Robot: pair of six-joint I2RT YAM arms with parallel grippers.
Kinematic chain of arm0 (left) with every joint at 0, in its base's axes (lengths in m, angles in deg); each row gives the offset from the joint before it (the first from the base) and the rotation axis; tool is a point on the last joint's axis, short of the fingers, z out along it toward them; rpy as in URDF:
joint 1: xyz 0 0 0.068 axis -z
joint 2: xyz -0.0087 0.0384 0.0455 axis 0.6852 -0.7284 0
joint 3: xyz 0.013 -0.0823 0.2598 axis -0.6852 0.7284 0
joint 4: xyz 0.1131 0.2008 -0.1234 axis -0.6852 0.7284 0
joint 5: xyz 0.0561 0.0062 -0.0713 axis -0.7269 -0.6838 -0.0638
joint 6: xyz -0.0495 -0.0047 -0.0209 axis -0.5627 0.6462 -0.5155
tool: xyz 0 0 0 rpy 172.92 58.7 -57.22
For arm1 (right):
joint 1: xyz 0 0 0.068 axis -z
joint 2: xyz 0.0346 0.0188 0.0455 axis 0.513 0.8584 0
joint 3: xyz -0.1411 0.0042 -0.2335 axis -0.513 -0.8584 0
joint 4: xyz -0.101 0.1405 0.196 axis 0.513 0.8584 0
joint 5: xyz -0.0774 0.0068 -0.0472 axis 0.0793 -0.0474 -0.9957
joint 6: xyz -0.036 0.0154 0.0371 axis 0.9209 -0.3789 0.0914
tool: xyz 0 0 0 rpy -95.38 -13.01 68.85
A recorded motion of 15 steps. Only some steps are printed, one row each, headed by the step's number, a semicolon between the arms.
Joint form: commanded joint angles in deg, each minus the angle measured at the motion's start. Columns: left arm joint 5, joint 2, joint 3, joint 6, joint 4, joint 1; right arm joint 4, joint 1, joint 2, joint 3, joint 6, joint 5.
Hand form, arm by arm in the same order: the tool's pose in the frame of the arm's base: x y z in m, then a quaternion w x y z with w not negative. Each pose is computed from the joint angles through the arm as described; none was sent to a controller.
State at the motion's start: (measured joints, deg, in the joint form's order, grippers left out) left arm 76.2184 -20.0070 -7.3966 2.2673 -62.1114 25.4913; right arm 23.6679 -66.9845 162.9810 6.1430 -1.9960 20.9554
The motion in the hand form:
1: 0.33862 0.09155 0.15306 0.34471 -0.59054 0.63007 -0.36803; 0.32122 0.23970 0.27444 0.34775 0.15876 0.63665 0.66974
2: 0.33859 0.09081 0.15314 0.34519 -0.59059 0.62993 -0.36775; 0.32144 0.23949 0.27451 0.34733 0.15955 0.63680 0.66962
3: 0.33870 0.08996 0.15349 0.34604 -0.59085 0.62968 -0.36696; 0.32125 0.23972 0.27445 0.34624 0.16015 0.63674 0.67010
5: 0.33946 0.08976 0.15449 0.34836 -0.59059 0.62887 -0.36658; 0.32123 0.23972 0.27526 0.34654 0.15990 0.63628 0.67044
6: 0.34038 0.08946 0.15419 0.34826 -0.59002 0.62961 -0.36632; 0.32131 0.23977 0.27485 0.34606 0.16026 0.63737 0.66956
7: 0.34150 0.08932 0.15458 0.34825 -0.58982 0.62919 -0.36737; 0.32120 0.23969 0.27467 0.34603 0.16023 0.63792 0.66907
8: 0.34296 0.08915 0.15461 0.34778 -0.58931 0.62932 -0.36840; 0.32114 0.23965 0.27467 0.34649 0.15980 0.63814 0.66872
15: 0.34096 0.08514 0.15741 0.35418 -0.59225 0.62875 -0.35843; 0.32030 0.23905 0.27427 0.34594 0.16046 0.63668 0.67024
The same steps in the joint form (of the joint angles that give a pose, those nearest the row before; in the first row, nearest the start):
1: 0.56 -0.49 -1.70 -0.35 -4.54 0.84; -2.49 0.52 -0.30 0.61 -0.25 0.34
2: 0.39 -0.43 -1.63 -0.41 -4.60 0.97; -2.39 0.57 -0.31 0.64 -0.32 0.35
3: 0.12 -0.34 -1.61 -0.47 -4.59 1.13; -2.39 0.52 -0.31 0.63 -0.46 0.34
5: -0.14 -0.32 -1.77 -0.51 -4.64 1.22; -2.31 0.52 -0.38 0.72 -0.46 0.34
6: -0.18 -0.52 -1.95 -0.45 -4.64 1.32; -2.15 0.52 -0.36 0.72 -0.43 0.34
7: -0.16 -0.67 -2.19 -0.57 -4.64 1.39; -2.08 0.52 -0.39 0.68 -0.38 0.34
8: -0.10 -0.93 -2.51 -0.65 -4.64 1.48; -2.06 0.52 -0.41 0.66 -0.29 0.34
15: -2.05 0.16 -2.05 -0.57 -3.95 2.20; -2.48 0.52 -0.53 0.32 -0.51 0.34

